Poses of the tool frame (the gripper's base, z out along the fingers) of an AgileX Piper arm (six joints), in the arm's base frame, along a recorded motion.
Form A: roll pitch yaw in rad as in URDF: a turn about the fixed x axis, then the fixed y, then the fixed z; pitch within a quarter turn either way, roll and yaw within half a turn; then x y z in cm.
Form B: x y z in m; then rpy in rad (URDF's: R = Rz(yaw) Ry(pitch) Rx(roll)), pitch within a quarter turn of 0, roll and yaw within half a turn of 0. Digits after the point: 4 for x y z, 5 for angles.
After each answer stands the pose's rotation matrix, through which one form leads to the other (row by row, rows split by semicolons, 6 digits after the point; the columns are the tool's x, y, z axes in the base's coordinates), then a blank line. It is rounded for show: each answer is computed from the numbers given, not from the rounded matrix.
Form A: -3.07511 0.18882 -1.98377 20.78 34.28 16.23
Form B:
0.2078 0.3428 0.1623 -3.07511 0.18882 -1.98377
-0.394202 -0.908904 0.136013; -0.899652 0.411869 0.144878; -0.187700 -0.065253 -0.980057

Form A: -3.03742 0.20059 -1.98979 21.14 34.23 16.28
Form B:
0.2114 0.3423 0.1628 -3.03742 0.20059 -1.98979
-0.398684 -0.900117 0.175612; -0.895182 0.423562 0.138721; -0.199248 -0.101899 -0.974637

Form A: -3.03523 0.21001 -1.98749 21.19 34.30 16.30
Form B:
0.2119 0.3430 0.1630 -3.03523 0.21001 -1.98749
-0.395847 -0.900307 0.180977; -0.894341 0.422690 0.146586; -0.208470 -0.103830 -0.972502

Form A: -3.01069 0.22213 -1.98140 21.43 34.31 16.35
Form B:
0.2143 0.3431 0.1635 -3.01069 0.22213 -1.98140
-0.389356 -0.897557 0.206866; -0.894353 0.422114 0.148165; -0.220308 -0.127322 -0.967085

